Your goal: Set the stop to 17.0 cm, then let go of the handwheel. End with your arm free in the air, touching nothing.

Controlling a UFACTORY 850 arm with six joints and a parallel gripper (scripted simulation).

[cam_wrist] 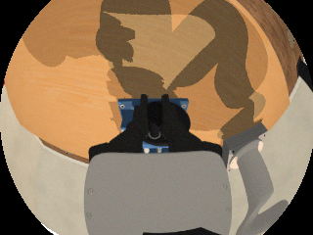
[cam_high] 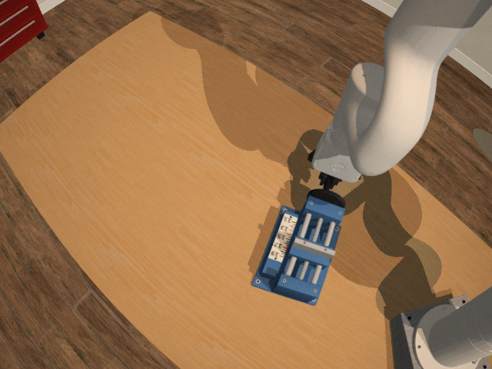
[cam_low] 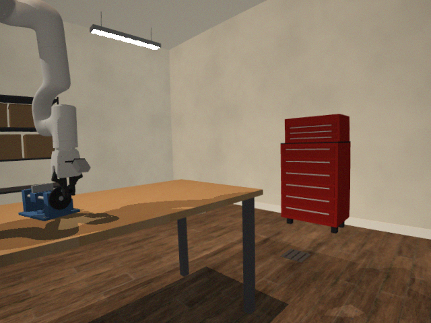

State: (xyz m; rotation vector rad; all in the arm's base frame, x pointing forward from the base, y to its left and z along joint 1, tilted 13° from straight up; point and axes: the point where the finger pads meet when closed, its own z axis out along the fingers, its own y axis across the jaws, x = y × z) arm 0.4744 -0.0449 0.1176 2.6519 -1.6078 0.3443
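Right now the black handwheel is 10 mm behind my hand, 20 mm to the left of it and 10 mm below it. Also, from my hand: grey stop bar 70 mm behind, 150 mm to the left, 20 mm below.
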